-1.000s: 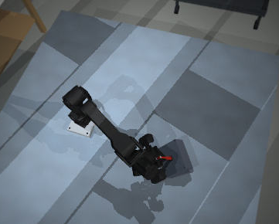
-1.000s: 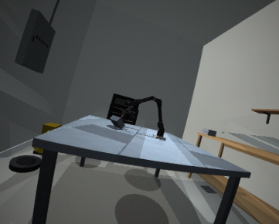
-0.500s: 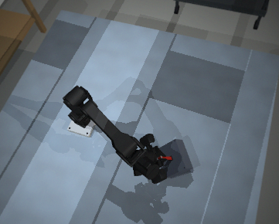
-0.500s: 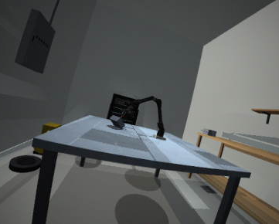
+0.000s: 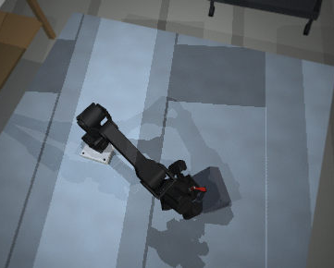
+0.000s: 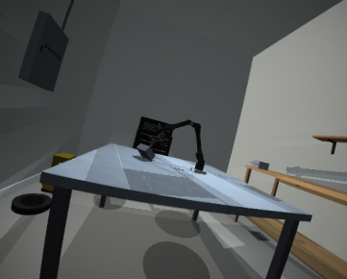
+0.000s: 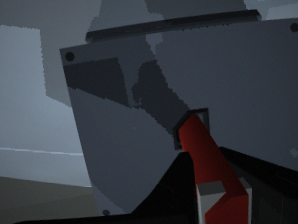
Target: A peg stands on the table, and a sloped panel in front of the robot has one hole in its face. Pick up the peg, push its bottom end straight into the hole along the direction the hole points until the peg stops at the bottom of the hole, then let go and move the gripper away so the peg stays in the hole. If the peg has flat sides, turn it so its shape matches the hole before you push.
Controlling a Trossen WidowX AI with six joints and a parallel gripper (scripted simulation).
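Right now my gripper tip is 20 mm short of the dark sloped panel, 20 mm to the right of it and 40 mm above it. Also, from my gripper tip: red square-sided peg 10 mm behind, 10 mm to the right, 10 mm above.
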